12 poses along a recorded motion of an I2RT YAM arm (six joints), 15 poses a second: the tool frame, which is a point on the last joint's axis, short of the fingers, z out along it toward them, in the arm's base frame.
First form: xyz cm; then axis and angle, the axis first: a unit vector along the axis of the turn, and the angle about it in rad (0 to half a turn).
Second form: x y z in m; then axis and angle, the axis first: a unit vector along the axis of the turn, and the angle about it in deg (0 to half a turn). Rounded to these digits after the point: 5 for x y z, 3 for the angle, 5 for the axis.
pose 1, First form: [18.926 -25.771 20.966 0.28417 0.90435 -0.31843 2.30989]
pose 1, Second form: [0.18926 -0.25771 0.20966 0.28417 0.90435 -0.31843 132.347]
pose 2, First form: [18.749 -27.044 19.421 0.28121 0.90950 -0.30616 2.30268]
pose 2, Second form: [0.18749 -0.27044 0.19421 0.28121 0.90950 -0.30616 131.934]
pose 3, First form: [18.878 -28.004 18.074 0.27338 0.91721 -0.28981 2.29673]
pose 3, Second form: [0.18878 -0.28004 0.18074 0.27338 0.91721 -0.28981 131.593]
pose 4, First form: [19.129 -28.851 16.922 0.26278 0.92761 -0.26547 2.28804]
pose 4, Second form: [0.19129 -0.28851 0.16922 0.26278 0.92762 -0.26547 131.095]
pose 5, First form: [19.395 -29.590 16.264 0.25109 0.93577 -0.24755 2.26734]
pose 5, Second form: [0.19395 -0.29590 0.16264 0.25109 0.93577 -0.24755 129.909]
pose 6, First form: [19.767 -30.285 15.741 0.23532 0.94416 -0.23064 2.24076]
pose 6, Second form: [0.19767 -0.30285 0.15741 0.23532 0.94416 -0.23064 128.386]
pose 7, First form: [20.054 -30.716 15.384 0.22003 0.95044 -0.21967 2.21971]
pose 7, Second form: [0.20054 -0.30716 0.15384 0.22003 0.95044 -0.21967 127.180]
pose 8, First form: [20.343 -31.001 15.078 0.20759 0.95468 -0.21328 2.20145]
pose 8, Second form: [0.20343 -0.31001 0.15078 0.20759 0.95468 -0.21328 126.134]
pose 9, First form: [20.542 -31.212 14.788 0.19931 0.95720 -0.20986 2.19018]
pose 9, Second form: [0.20542 -0.31212 0.14788 0.19931 0.95720 -0.20986 125.488]
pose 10, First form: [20.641 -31.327 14.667 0.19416 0.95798 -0.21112 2.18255]
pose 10, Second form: [0.20641 -0.31327 0.14667 0.19416 0.95798 -0.21112 125.051]
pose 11, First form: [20.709 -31.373 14.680 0.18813 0.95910 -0.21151 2.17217]
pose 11, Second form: [0.20709 -0.31373 0.14680 0.18813 0.95910 -0.21151 124.456]
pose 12, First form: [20.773 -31.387 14.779 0.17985 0.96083 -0.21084 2.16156]
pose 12, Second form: [0.20773 -0.31387 0.14779 0.17985 0.96083 -0.21084 123.848]
